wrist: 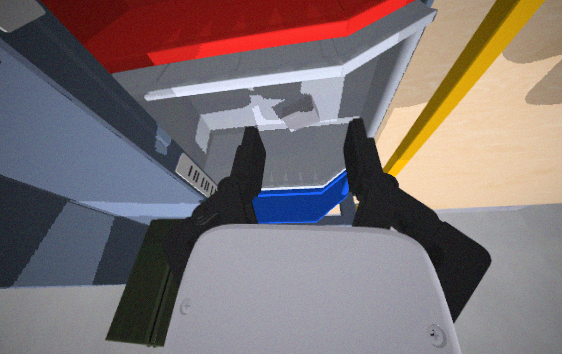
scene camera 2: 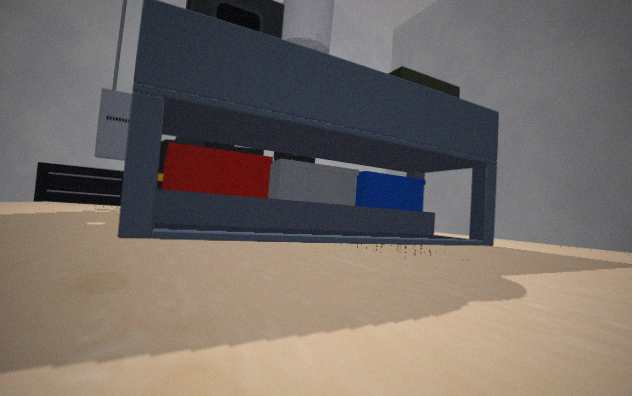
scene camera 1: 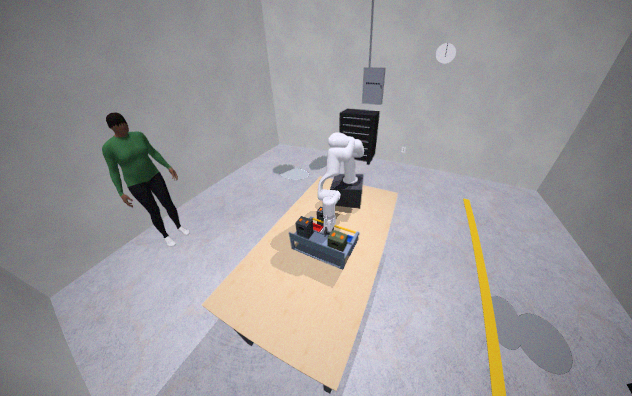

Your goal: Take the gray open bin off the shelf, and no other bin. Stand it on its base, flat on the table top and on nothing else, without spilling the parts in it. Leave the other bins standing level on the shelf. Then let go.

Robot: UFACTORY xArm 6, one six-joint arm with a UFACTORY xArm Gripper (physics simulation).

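Where they show: gripper, fingertip midpoint: (wrist: 302, 136) (scene camera 1: 329, 233); arm's base at its link origin: (scene camera 1: 350, 180).
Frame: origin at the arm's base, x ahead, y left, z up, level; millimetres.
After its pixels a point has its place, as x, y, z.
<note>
The gray open bin (scene camera 2: 315, 182) {647, 34, -121} (wrist: 295, 160) {551, 89, -128} stands level on the shelf (scene camera 1: 316, 251) {684, 15, -175} (scene camera 2: 300, 85) {735, -33, -53}, between the red bin (scene camera 1: 317, 227) {486, -77, -164} (scene camera 2: 215, 170) {645, -78, -121} (wrist: 225, 25) {569, -23, -113} and the blue bin (scene camera 1: 350, 239) {555, 202, -99} (scene camera 2: 390, 191) {649, 143, -122} (wrist: 290, 206) {568, 201, -124}. A gray block-like part (wrist: 301, 115) {543, 60, -157} shows inside it. My gripper (scene camera 1: 326, 233) {543, 48, -119} (wrist: 302, 136) {543, 48, -119} is open, pointing down, with both fingertips over the gray bin's interior in the wrist view and nothing between them. How deep the tips reach is unclear. In scene camera 2, the shelf's upper panel hides the fingers.
A yellow bar (scene camera 1: 345, 229) {464, 134, -118} (wrist: 450, 90) {464, 20, -116} runs along the bins' open side. A green box (scene camera 1: 337, 242) {705, 169, 11} (scene camera 2: 425, 82) {703, 140, 6} (wrist: 142, 285) {685, 104, -21} and a black box (scene camera 1: 303, 227) {692, -61, 24} stand on the shelf's top. Another black box (scene camera 1: 320, 215) {440, -72, -80} is behind. The table (scene camera 1: 280, 300) {1076, -7, -181} (scene camera 2: 300, 310) {895, -98, -181} supports the shelf. A person (scene camera 1: 135, 160) stands left.
</note>
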